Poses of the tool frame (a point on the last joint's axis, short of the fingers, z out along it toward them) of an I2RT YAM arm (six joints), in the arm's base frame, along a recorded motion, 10 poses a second.
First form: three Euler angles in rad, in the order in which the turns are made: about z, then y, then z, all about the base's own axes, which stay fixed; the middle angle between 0 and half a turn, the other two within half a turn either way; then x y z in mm.
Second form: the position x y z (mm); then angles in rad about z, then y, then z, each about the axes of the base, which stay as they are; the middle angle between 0 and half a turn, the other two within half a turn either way. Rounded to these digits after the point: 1 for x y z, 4 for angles.
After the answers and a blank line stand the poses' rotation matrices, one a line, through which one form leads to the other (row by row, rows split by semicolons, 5 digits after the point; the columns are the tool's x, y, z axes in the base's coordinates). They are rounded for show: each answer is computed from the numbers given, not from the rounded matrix.
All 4 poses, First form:
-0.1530 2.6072 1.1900 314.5 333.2 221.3
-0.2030 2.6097 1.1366 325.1 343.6 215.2
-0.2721 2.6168 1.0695 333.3 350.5 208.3
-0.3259 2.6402 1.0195 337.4 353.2 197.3
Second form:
314.5 333.2 221.3 -0.1530 2.6072 1.1900
325.1 343.6 215.2 -0.2030 2.6097 1.1366
333.3 350.5 208.3 -0.2721 2.6168 1.0695
337.4 353.2 197.3 -0.3259 2.6402 1.0195

-0.17462 -0.96627 0.18929; -0.84624 0.24556 0.47284; -0.50337 -0.07762 -0.86058
-0.17222 -0.96168 0.21336; -0.85063 0.25441 0.46010; -0.49675 -0.10225 -0.86185
-0.16490 -0.95647 0.24078; -0.86018 0.25891 0.43939; -0.48260 -0.13466 -0.86543
-0.16241 -0.95406 0.25176; -0.87537 0.25706 0.40944; -0.45535 -0.15388 -0.87691

